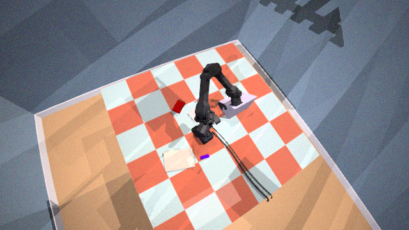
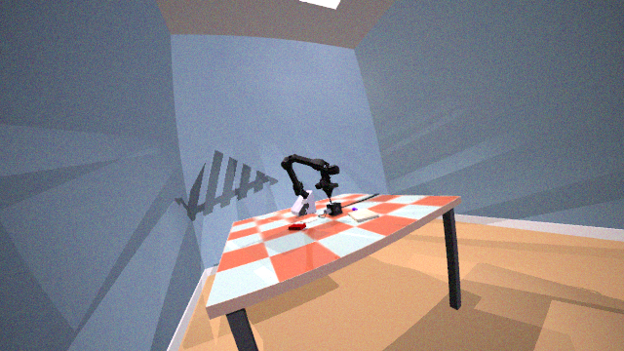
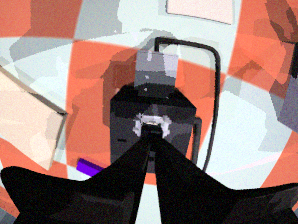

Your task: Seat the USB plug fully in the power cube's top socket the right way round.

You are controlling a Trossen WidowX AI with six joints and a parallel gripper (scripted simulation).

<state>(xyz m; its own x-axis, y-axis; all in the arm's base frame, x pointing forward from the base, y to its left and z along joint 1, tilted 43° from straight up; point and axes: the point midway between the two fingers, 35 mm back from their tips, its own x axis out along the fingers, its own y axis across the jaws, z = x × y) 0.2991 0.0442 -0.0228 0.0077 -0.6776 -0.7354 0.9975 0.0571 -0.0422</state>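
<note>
Now: gripper tip 5 cm above the USB socket and 1 cm to the right of it. Round my gripper tip: purple piece: 14 cm to the left, 11 cm below, 7 cm ahead; then beige pad: 23 cm ahead, 11 cm below, 7 cm to the left; then USB plug: 2 cm below.
</note>
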